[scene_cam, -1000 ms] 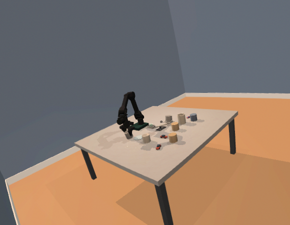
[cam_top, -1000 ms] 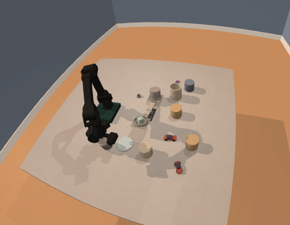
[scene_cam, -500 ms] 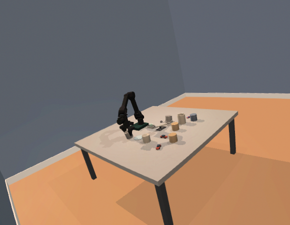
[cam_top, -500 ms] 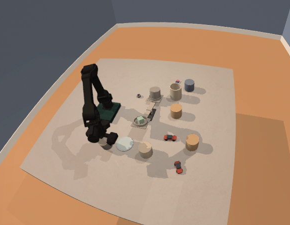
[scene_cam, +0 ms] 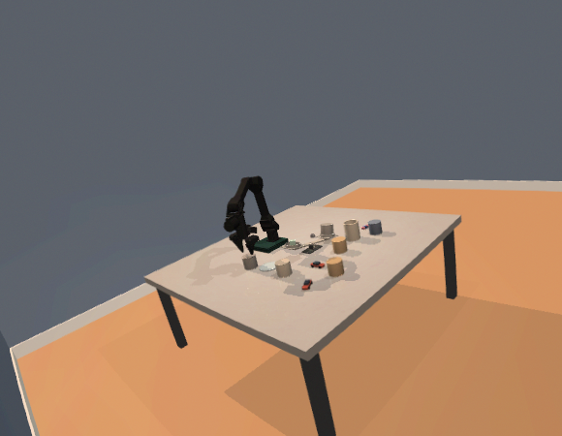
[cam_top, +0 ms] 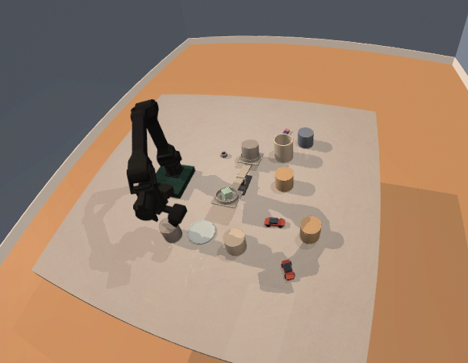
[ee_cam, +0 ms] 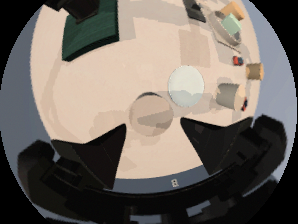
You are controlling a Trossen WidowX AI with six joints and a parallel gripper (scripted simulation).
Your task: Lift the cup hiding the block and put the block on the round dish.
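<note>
The round dish lies 100 mm ahead of my gripper tip, 80 mm below it and 40 mm to the left of it. Round my gripper tip: beige cylinder: 230 mm ahead, 40 mm to the left, 40 mm below; balance: 300 mm to the left, 160 mm ahead, 50 mm below; balance beam: 300 mm to the left, 160 mm ahead, 40 mm below.
</note>
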